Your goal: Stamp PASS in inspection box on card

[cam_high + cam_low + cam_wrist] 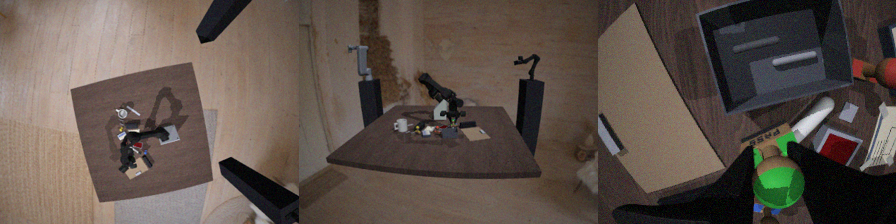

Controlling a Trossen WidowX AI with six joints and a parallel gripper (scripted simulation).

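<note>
The red ink pad lies 80 mm behind my gripper tip, 70 mm to the right of it and 60 mm below it. From my gripper tip the other things lie so: white marker 50 mm below, 40 mm behind, 10 mm to the right; then green-knobbed stamp right at my gripper tip; then tray 70 mm ahead, 50 mm below, 20 mm to the right.
</note>
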